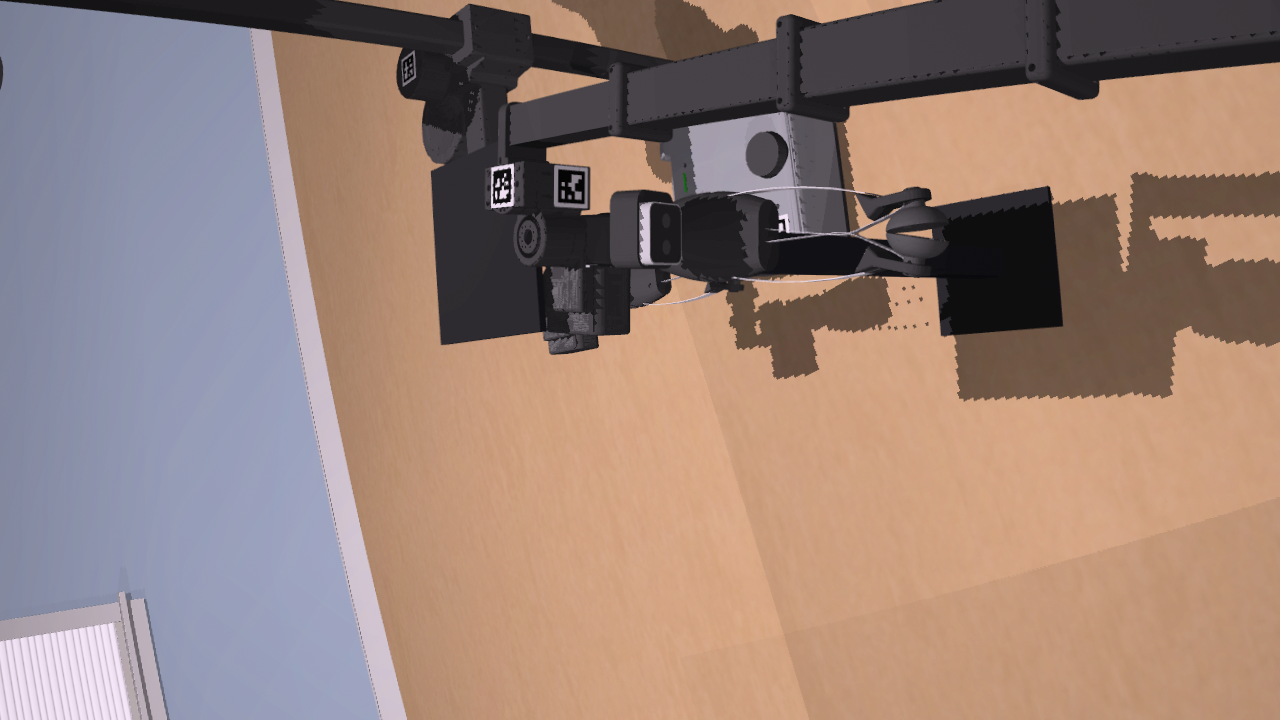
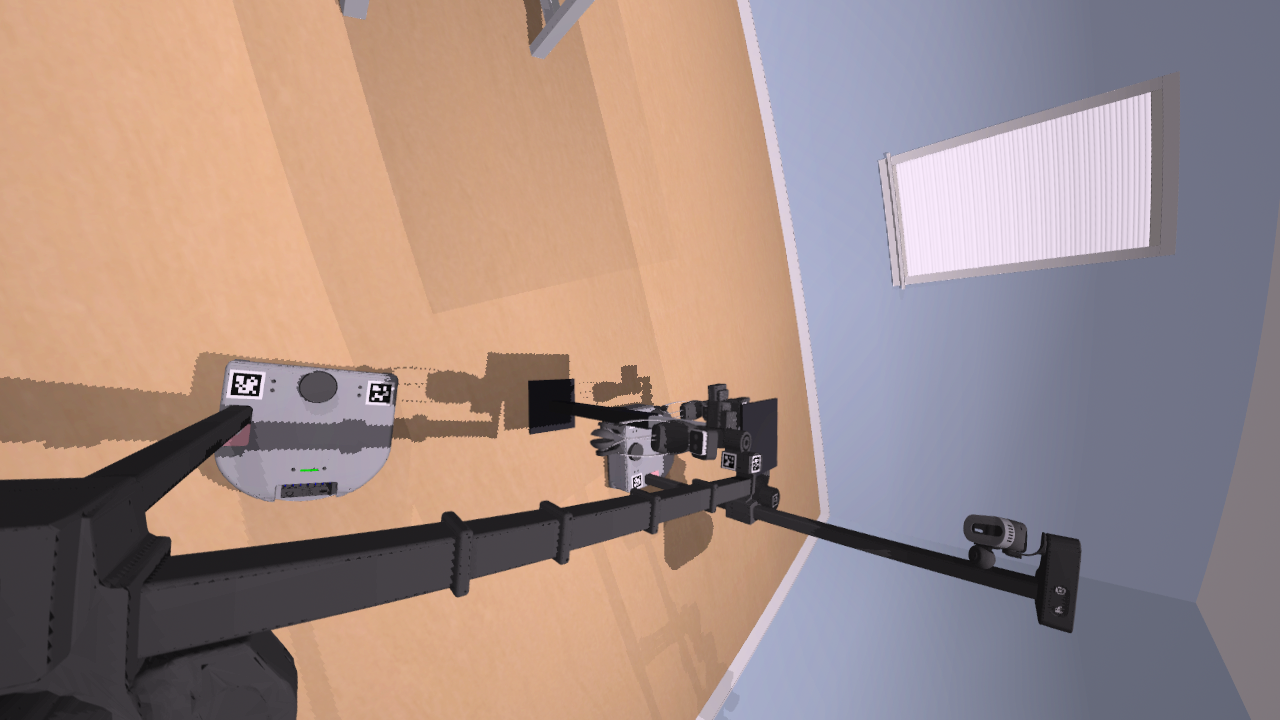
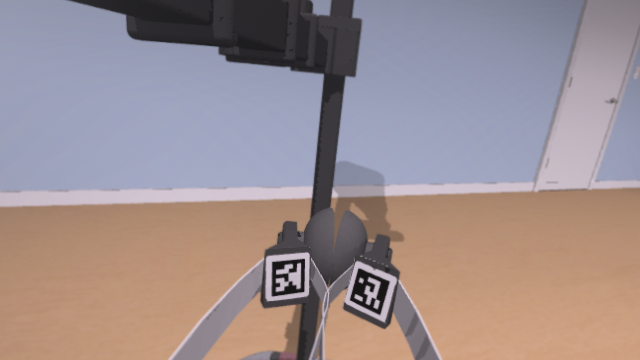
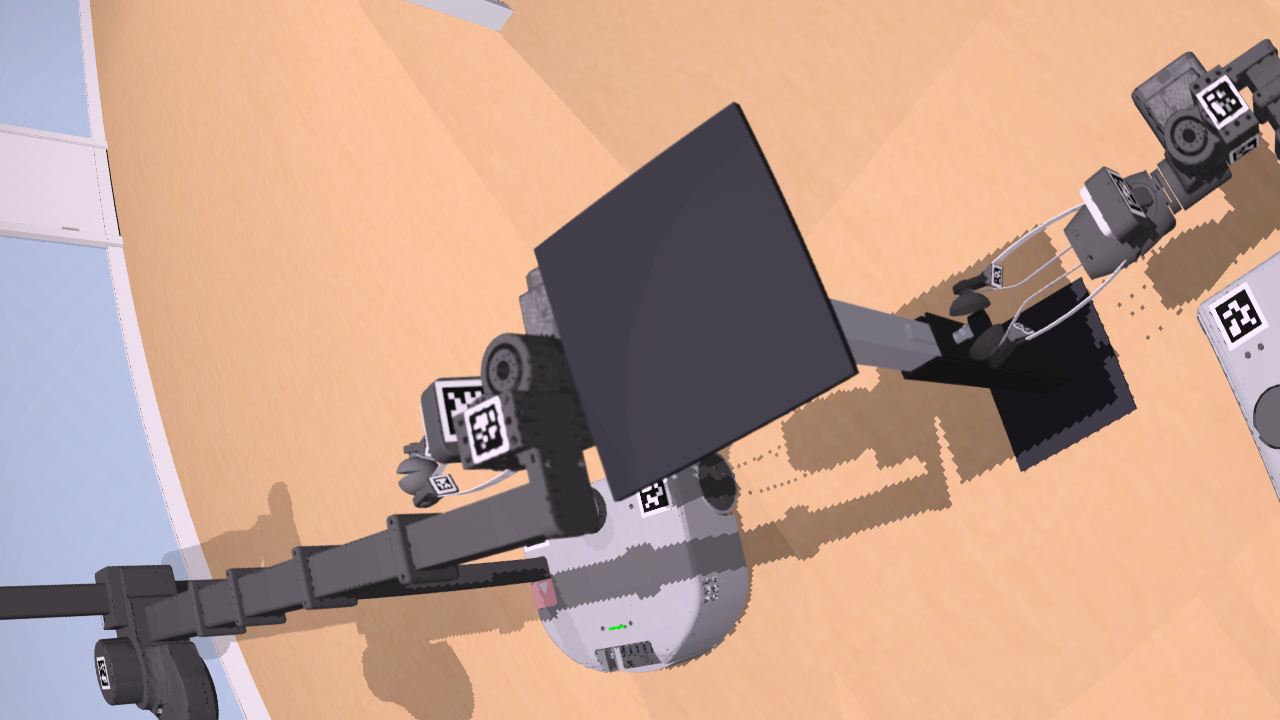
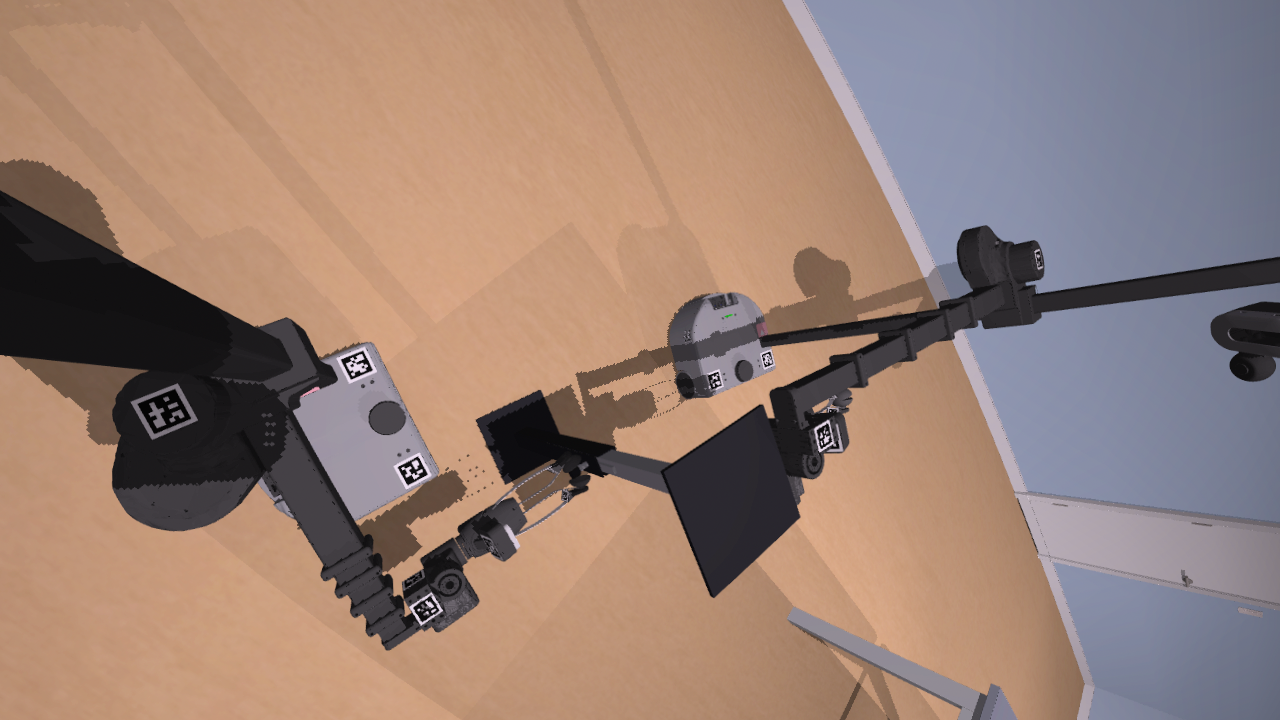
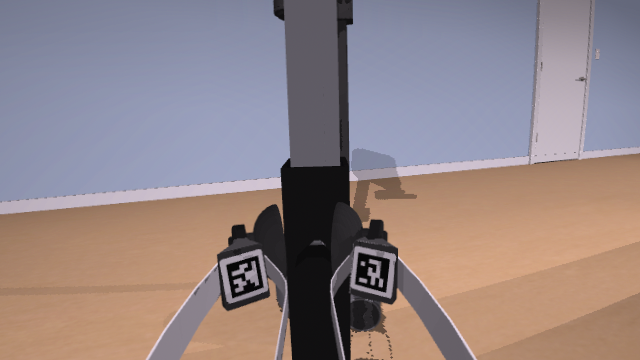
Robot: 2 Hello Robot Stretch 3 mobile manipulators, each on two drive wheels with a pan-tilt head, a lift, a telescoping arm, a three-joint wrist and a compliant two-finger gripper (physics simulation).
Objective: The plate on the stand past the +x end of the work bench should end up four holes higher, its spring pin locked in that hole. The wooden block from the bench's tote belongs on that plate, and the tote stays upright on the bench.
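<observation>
The dark square plate (image 4: 698,295) (image 5: 733,501) (image 2: 760,425) tops the stand's grey column (image 4: 881,335) (image 6: 312,80), which rises from a black sleeve (image 6: 316,200). The floor base (image 1: 1002,277) (image 5: 514,438) is square. The pin's knob (image 6: 315,246) shows at the sleeve. My r2 gripper (image 6: 310,235) (image 4: 978,324) (image 5: 577,474) is open, its fingertips on either side of the knob, with gaps. My r1 gripper (image 3: 336,245) (image 1: 914,232) (image 4: 418,474) is shut on r1's side of the plate, pointing back toward r1's mast. The block and tote do not show.
The r1 base (image 2: 358,402) (image 4: 644,555) and the r2 base (image 5: 358,456) (image 1: 742,170) stand on opposite sides of the stand. The long r1 arm (image 2: 358,568) (image 5: 881,353) reaches toward the plate. Grey legs (image 2: 559,26) (image 5: 895,662), possibly the bench's, show at frame edges.
</observation>
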